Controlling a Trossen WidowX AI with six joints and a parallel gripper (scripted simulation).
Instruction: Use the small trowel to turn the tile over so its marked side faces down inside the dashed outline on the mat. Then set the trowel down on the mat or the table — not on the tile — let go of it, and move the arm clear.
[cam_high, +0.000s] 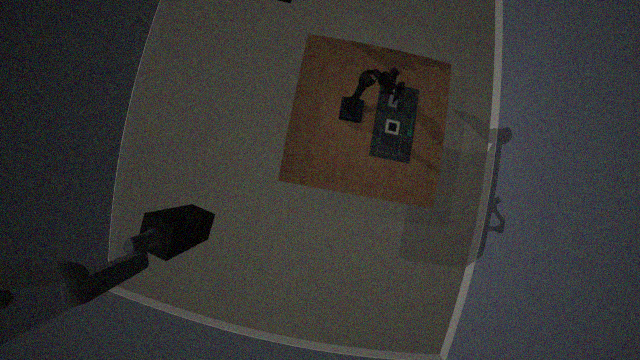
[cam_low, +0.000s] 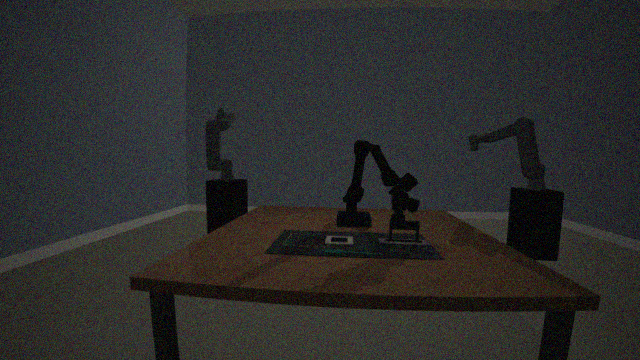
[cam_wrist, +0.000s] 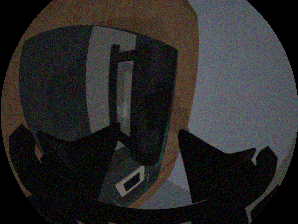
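The trowel is 4 cm below my gripper tip. The rest, counted from my gripper tip: tile (6 cm ahead, 25 cm to the right, 7 cm below); dark mat (7 cm ahead, 19 cm to the right, 9 cm below).
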